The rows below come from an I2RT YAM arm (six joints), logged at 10 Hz.
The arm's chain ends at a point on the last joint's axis. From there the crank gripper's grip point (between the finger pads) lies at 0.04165 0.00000 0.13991 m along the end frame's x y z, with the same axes.
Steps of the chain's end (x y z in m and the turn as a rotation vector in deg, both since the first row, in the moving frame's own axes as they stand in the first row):
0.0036 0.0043 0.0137 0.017 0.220 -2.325
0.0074 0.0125 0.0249 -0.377 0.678 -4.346
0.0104 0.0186 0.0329 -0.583 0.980 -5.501
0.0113 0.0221 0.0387 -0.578 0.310 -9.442
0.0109 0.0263 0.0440 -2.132 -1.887 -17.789
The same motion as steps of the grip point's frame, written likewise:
0.0041 0.0026 0.0135 0.017 0.220 -2.325
0.0090 0.0102 0.0244 -0.377 0.678 -4.346
0.0127 0.0159 0.0322 -0.583 0.980 -5.501
0.0116 0.0166 0.0385 -0.578 0.310 -9.442
0.0052 0.0194 0.0454 -2.132 -1.887 -17.789

